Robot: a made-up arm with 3 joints. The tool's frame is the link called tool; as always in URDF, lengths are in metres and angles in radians.
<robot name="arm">
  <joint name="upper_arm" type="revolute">
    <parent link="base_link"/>
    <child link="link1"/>
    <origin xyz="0 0 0.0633" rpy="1.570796 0 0"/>
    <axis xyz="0 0 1"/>
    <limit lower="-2.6" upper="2.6" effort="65" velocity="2.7"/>
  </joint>
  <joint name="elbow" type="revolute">
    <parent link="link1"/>
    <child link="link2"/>
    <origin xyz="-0.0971 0.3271 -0.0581" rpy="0 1.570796 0"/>
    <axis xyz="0 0 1"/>
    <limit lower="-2.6" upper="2.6" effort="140" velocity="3"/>
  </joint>
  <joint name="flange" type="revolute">
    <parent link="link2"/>
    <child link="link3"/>
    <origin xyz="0.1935 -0.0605 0.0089" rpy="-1.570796 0 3.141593"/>
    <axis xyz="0 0 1"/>
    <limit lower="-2.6" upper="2.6" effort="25" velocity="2.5"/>
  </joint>
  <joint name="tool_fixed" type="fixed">
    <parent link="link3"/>
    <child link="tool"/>
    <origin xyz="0.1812 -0.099 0.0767" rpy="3.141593 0 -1.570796"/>
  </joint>
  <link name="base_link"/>
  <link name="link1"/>
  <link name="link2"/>
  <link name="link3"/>
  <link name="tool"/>
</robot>
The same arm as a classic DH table. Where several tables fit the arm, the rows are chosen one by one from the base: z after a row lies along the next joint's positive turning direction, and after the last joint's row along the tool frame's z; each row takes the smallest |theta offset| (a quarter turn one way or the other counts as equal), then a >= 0, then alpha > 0; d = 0 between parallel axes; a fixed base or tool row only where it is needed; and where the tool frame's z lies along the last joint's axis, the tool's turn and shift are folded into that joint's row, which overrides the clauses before.
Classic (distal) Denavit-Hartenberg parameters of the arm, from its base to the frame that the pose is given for. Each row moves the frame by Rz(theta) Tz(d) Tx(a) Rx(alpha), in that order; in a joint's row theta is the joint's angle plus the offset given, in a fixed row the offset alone. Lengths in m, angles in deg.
base (fixed): d 0.0633, theta_offset 0.00, a 0.0000, alpha 90.00
upper_arm: d -0.0581, theta_offset 90.00, a 0.3271, alpha 90.00
elbow: d -0.0882, theta_offset -90.00, a 0.1935, alpha 90.00
flange: d 0.0000, theta_offset -28.65, a -0.2065, alpha 180.00
tool (fixed): d -0.1372, theta_offset -118.65, a 0.0000, alpha 0.00
Joint limits (deg, base to tool): -148.97..148.97 -148.97..148.97 -148.97..148.97

